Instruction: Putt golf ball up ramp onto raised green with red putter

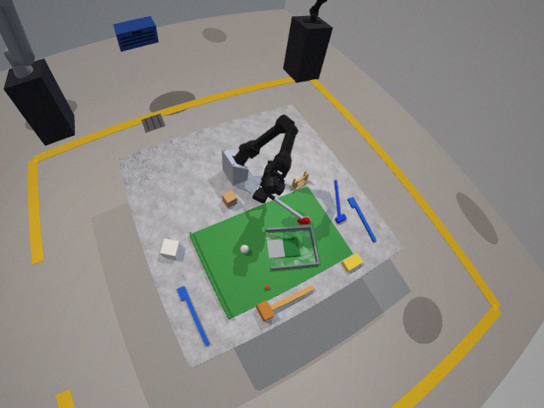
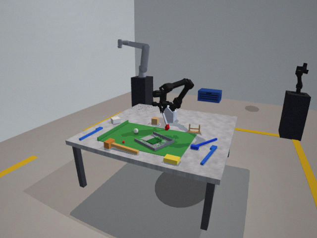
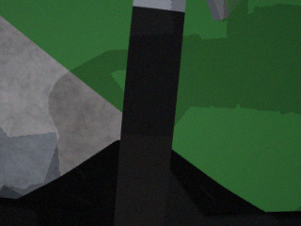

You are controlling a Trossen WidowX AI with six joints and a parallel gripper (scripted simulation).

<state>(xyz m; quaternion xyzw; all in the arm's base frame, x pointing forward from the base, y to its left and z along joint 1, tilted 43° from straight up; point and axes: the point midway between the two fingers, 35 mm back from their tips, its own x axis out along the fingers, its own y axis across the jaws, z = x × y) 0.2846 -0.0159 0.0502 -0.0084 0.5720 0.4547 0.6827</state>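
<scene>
My gripper tip is 14 cm above the tan cube, 13 cm to the left of it and 13 cm past it. From my gripper tip the other things lie so: white golf ball: 18 cm to the right, 17 cm ahead, 14 cm below; red putter: 9 cm ahead, 8 cm to the left, 1 cm below; small wooden rack: 29 cm to the left, 13 cm below, 9 cm behind.
</scene>
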